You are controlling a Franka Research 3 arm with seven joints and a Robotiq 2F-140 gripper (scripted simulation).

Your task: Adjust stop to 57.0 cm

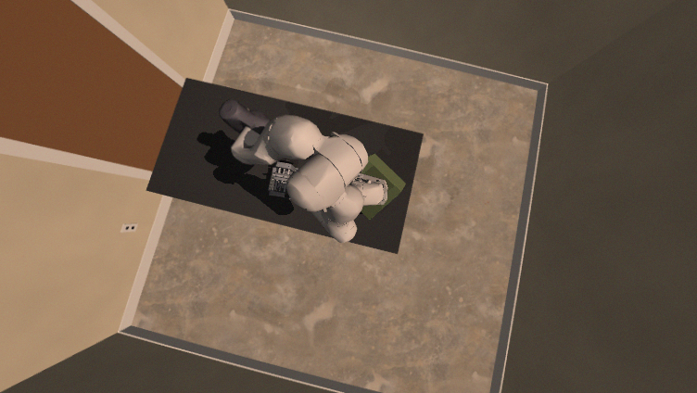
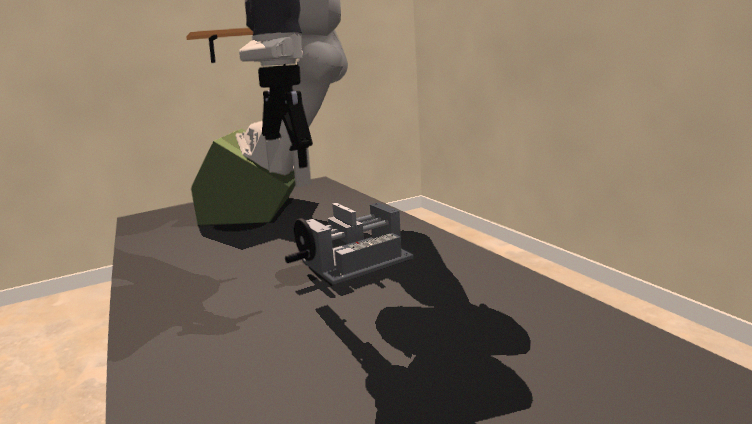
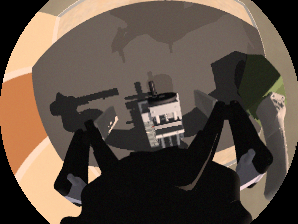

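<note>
Now: the handwheel 1 cm behind my hand, 1 cm to the left of it and 17 cm below it. Round my hand: grey stop fixture: 1 cm behind, 12 cm to the left, 13 cm below.
</note>
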